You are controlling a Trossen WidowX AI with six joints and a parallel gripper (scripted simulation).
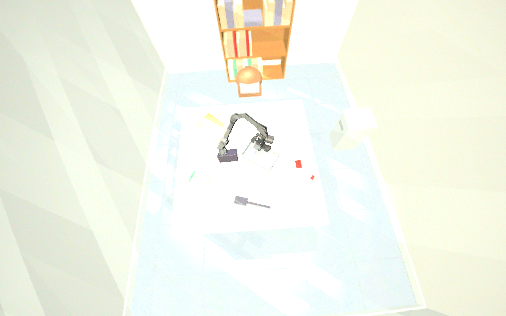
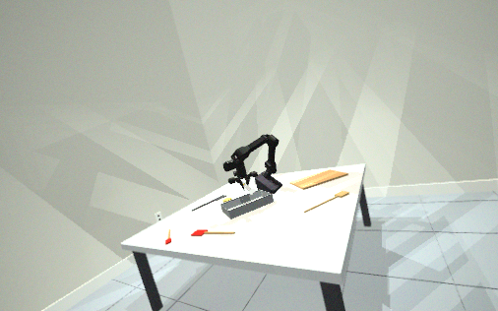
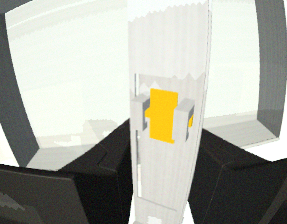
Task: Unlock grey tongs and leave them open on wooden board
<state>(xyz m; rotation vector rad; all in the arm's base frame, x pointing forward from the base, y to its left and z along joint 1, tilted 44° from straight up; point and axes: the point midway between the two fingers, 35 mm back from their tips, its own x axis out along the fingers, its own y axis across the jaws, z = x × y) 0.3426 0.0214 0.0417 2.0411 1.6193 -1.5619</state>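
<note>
Right now my gripper tip is 2 cm to the left of the grey roasting tin and 9 cm above it. From my gripper tip the other things lie so: dark thin tool 10 cm behind, 46 cm to the right, 11 cm below; then red spatula 34 cm ahead, 4 cm to the right, 11 cm below; then yellow lock piece 1 cm behind, 2 cm to the right, 4 cm above.
</note>
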